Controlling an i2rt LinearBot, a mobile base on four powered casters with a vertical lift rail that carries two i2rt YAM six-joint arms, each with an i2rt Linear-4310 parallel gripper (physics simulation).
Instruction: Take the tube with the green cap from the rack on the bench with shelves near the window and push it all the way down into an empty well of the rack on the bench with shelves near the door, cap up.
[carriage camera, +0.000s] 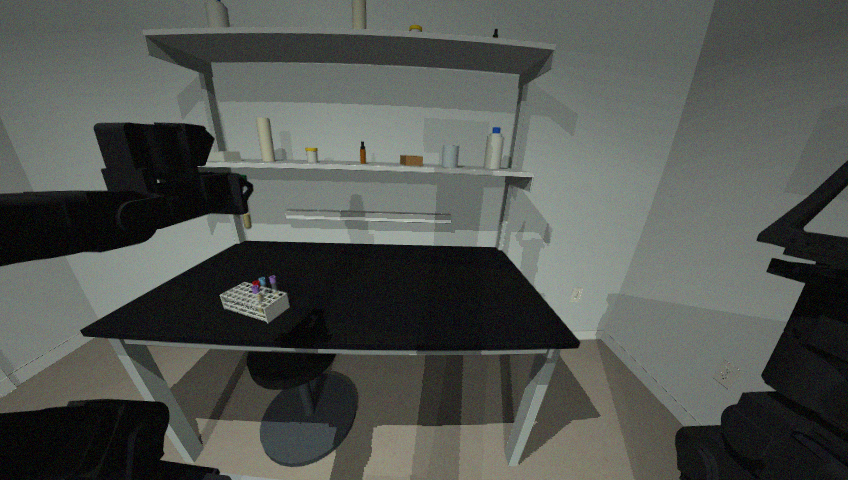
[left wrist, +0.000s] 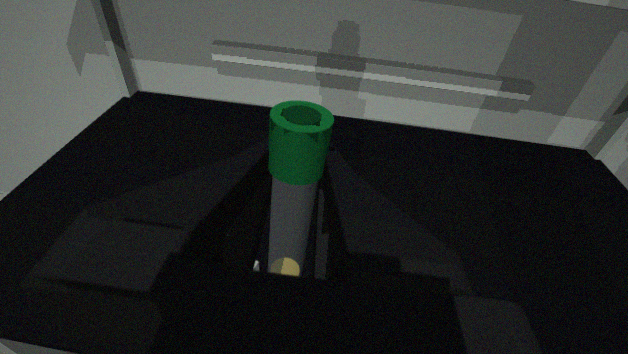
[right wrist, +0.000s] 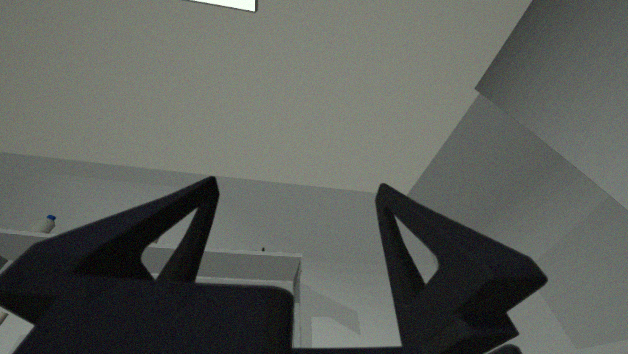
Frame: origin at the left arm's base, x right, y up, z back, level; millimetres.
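Seen in the pictures: left gripper, fingertip midpoint: (carriage camera: 247, 187) (left wrist: 300, 153); right gripper, fingertip midpoint: (right wrist: 298, 188).
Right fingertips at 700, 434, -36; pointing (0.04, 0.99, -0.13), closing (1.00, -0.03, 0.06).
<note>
Offsets run from my right fingertips to a thing's middle, as dx, dy, dz. "pt": to the spot under its first point. Level surfaces: height alone.
My left gripper (carriage camera: 245, 191) (left wrist: 300, 153) is shut on the tube with the green cap {-729, -129, -300} (carriage camera: 247, 220) (left wrist: 300, 150). The tube is upright, cap up, with a yellowish bottom, and is held in the air well above the bench top. A white rack {-924, -510, -487} (carriage camera: 274, 310) stands on the left part of the black bench {dy -538} (carriage camera: 404, 297) in the carriage view, lower than the gripper. It holds several tubes with red, blue and purple caps. My right gripper (right wrist: 298, 188) is open and empty, raised at the right, facing the upper wall and ceiling. The left fingers partly hide the tube.
A lower shelf (carriage camera: 345, 167) with bottles, jars and a brown box {pt -432, -60, -910} (carriage camera: 411, 160) runs behind the bench, with an upper shelf {dy +356} (carriage camera: 357, 50) above it. A rail (carriage camera: 368, 216) is on the wall. A dark stool (carriage camera: 309, 431) stands at the bench's front edge.
</note>
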